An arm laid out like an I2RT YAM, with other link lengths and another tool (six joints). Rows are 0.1 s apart.
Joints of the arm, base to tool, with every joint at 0 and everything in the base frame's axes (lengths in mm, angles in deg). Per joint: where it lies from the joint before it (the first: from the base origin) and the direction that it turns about. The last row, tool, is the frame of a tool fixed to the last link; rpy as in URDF.
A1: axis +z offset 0 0 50.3
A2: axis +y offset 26.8 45.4 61
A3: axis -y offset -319.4 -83.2 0
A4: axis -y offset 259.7 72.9 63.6
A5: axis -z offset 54 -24.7 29.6
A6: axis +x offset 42 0 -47.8
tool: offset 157 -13 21 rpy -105.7 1.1 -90
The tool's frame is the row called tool.
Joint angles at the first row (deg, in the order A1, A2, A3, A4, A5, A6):
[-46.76 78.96 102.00 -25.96 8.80 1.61]
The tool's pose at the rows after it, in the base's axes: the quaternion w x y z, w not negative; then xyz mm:
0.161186, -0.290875, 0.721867, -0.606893, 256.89, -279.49, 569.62
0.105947, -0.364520, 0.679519, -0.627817, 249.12, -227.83, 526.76
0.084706, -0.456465, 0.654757, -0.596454, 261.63, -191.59, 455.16
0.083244, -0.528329, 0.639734, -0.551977, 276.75, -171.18, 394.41
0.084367, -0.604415, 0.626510, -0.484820, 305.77, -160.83, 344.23
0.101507, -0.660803, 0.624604, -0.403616, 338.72, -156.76, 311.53
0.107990, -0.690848, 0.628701, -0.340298, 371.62, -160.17, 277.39
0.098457, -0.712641, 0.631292, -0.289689, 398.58, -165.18, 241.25
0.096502, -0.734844, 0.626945, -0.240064, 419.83, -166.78, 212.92
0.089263, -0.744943, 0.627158, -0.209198, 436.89, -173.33, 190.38
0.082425, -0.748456, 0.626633, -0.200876, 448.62, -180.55, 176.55
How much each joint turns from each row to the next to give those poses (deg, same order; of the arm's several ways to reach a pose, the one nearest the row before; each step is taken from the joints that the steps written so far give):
[3.33 -11.51 -15.73 10.55 -0.98 -10.10]
[5.53 -10.72 -15.47 5.38 1.50 -11.60]
[3.96 -6.18 -12.32 0.28 -3.24 -6.53]
[1.07 -1.60 -7.40 -0.88 -5.19 -3.17]
[0.17 4.99 -1.08 -3.24 -6.32 -3.34]
[0.09 8.78 4.65 -5.80 -5.89 -1.06]
[1.14 9.14 3.44 -1.77 -2.04 0.00]
[1.32 8.27 2.81 -0.88 0.09 -0.61]
[0.44 7.30 4.12 -2.89 -1.57 -1.31]
[0.27 5.89 3.44 -1.42 -0.10 -0.71]
[0.08 3.52 1.67 0.62 0.44 -0.53]

